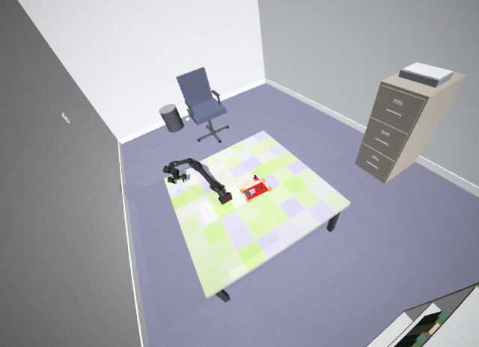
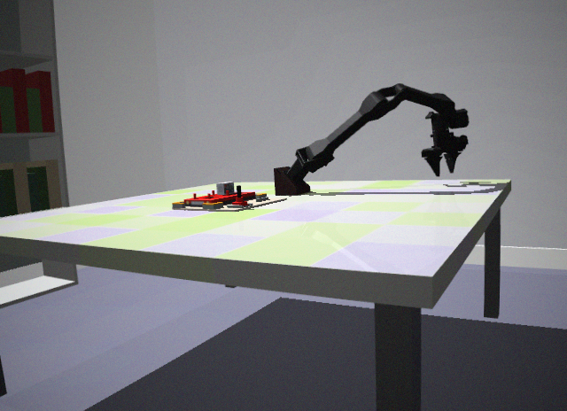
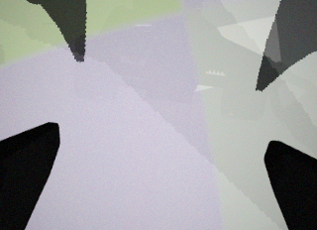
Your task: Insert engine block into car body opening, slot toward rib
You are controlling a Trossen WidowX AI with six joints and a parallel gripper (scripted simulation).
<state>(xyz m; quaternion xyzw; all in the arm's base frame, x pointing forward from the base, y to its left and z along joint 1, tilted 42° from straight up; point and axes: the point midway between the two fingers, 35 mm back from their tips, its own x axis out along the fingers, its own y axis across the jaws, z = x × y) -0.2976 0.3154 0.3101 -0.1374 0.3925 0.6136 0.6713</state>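
The short black post lies 66 cm ahead of my gripper tip and 42 cm to the right of it. From my gripper tip the other things lie so: grey engine block (54 cm ahead, 56 cm to the right, 1 cm above).
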